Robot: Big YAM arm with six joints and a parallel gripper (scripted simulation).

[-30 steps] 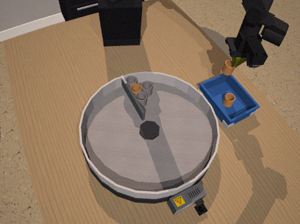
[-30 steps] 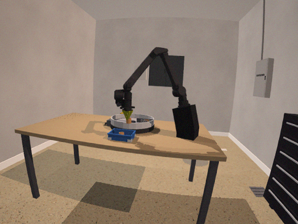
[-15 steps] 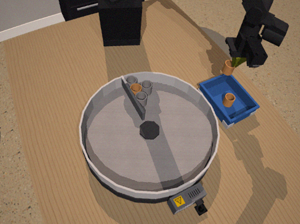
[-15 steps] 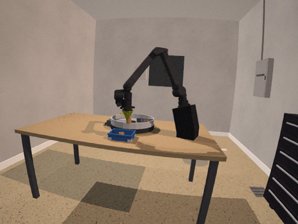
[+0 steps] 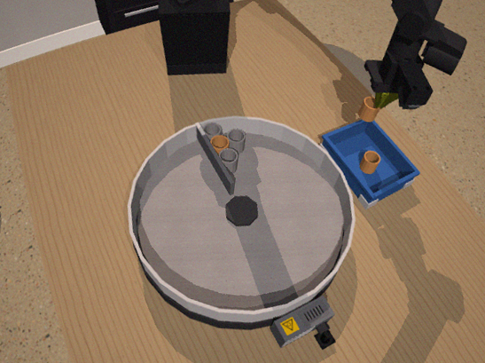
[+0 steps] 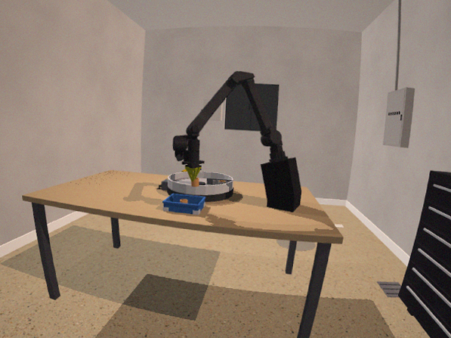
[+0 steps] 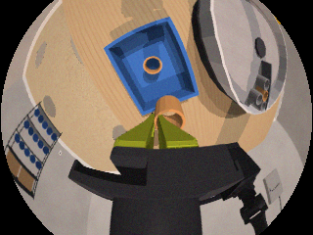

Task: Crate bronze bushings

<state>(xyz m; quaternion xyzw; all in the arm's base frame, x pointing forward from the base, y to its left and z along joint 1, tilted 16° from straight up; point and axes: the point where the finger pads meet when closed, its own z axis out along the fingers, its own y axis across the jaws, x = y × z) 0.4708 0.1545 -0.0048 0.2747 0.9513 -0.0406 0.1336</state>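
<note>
Right now my hand is 14 cm above the crate, 4 cm short of it and 2 cm to the left of it. From my hand the other things lie so: grey turning table: 35 cm to the right, 11 cm below, 1 cm behind.
</note>
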